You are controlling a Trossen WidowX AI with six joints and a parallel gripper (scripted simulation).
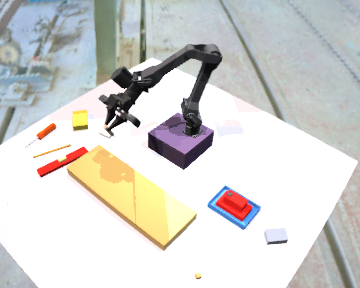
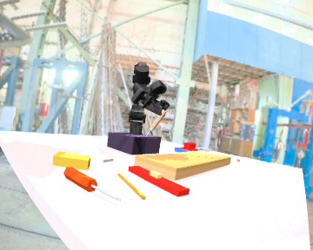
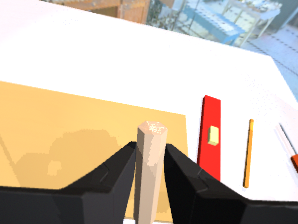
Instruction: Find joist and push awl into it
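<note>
The tan-handled pointed tool is 50 mm below my gripper tip, 30 mm behind it and 10 mm to the right of it. From my gripper tip the other things lie so: pencil: 260 mm to the right, 190 mm below, 110 mm ahead; then small white piece: 190 mm below, 150 mm to the right, 120 mm behind; then red level: 180 mm below, 160 mm to the right, 120 mm ahead.
</note>
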